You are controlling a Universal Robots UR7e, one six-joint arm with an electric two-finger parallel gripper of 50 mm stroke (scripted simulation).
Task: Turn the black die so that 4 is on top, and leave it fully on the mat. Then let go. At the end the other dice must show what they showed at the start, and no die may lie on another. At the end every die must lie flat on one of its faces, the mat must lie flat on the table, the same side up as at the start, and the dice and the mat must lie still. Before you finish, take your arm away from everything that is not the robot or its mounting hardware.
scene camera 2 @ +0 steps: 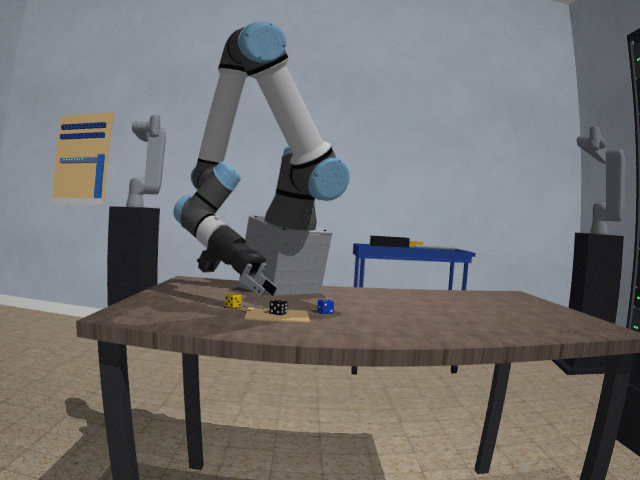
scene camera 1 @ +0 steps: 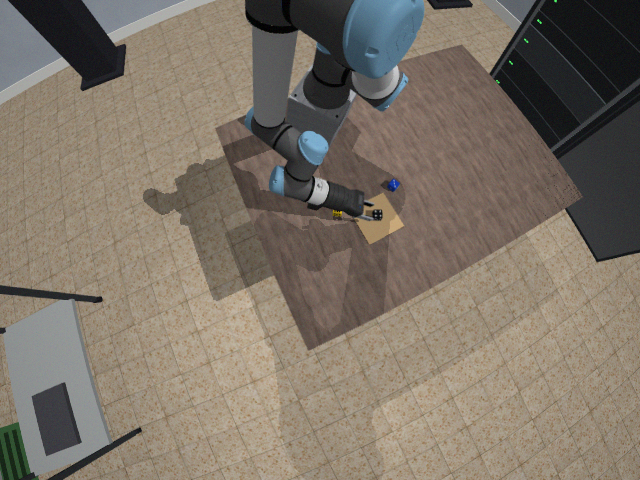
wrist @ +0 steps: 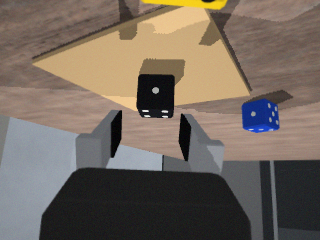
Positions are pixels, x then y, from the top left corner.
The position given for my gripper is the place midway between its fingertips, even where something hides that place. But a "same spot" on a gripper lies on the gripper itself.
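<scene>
You'd find my gripper in the wrist view (150,126), and scene camera 1 and scene camera 2 show it too. On my gripper, (scene camera 1: 366,204) and (scene camera 2: 267,285) are the same spot.
</scene>
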